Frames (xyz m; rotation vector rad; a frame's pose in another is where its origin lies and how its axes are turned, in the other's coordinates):
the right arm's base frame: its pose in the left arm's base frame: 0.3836 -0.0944 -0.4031 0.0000 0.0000 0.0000
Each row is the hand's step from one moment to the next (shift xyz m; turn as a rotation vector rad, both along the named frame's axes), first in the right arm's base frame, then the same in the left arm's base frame.
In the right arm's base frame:
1: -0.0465 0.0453 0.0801 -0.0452 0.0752 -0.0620
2: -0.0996 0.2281 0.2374 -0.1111 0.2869 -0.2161
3: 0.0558 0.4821 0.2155 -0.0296 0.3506 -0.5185
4: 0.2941 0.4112 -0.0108 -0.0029 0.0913 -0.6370
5: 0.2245 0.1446 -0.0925 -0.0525 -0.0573 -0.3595
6: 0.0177 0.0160 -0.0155 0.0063 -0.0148 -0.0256
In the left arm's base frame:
1: -0.0465 0.0453 0.0801 -0.0452 0.0752 -0.0620
2: -0.0996 0.2281 0.2374 -0.1111 0.2869 -0.2161
3: 0.0558 0.4821 0.2155 -0.0296 0.3506 -0.5185
4: 0.2941 0.4112 -0.0108 -0.0029 0.0913 -0.6370
5: 0.2245 0.1446 -0.0925 -0.0525 -0.0573 -0.3595
6: 0.0177 0.0160 -0.0155 0.0063 -0.0148 -0.0256

